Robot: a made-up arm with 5 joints.
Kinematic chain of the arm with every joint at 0, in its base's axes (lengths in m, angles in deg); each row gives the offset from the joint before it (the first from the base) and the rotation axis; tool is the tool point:
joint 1: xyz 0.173 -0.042 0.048 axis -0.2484 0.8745 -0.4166
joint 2: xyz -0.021 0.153 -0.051 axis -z
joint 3: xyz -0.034 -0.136 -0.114 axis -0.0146 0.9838 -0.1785
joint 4: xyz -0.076 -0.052 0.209 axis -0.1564 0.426 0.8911
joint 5: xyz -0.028 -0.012 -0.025 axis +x
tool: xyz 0 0.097 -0.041
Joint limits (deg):
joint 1: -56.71..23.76
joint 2: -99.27..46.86
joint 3: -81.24..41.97
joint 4: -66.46..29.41
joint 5: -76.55..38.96
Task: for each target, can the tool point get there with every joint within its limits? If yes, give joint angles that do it. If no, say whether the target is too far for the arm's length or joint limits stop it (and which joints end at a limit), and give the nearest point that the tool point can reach.
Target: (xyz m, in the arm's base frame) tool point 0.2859 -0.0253 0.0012
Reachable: yes | joints -25.69 -74.38 -7.20 -13.60 -41.11
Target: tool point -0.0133 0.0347 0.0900
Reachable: yes | joints 9.06 4.41 -3.57 10.94 26.58
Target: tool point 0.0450 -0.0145 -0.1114
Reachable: yes | joints -39.78 3.38 -22.98 -14.69 -3.91
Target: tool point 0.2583 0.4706 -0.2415
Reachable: no: joint limits stop it (at a limit: joint 1, joint 2, joint 3, joint 4) | nearest point 0.2868 0.1983 -0.0524 | short by 0.333 m
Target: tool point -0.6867 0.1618 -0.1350
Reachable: no: too far | nearest point -0.2187 0.1291 -0.0968 | short by 0.471 m
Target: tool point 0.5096 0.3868 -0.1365
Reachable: no: joint limits stop it (at a limit: joint 2, joint 3, joint 4) | nearest point 0.4842 0.1374 -0.0218 | short by 0.276 m
